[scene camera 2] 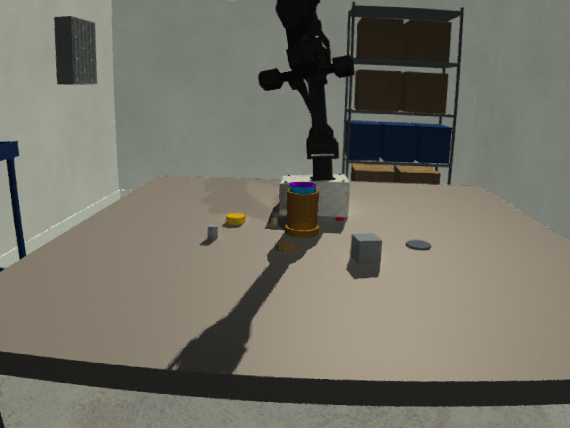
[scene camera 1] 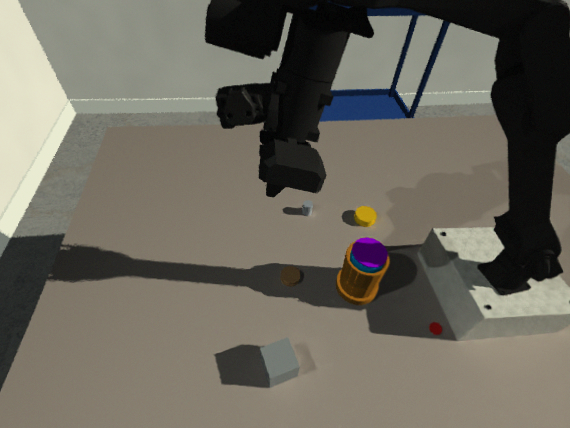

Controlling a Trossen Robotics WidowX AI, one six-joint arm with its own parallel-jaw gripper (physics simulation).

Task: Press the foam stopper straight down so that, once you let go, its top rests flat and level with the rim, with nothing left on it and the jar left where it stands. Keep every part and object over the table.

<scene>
my gripper: scene camera 2; scene camera 1
same spot on my gripper: (scene camera 2: 295, 79) = (scene camera 1: 260, 134)
</scene>
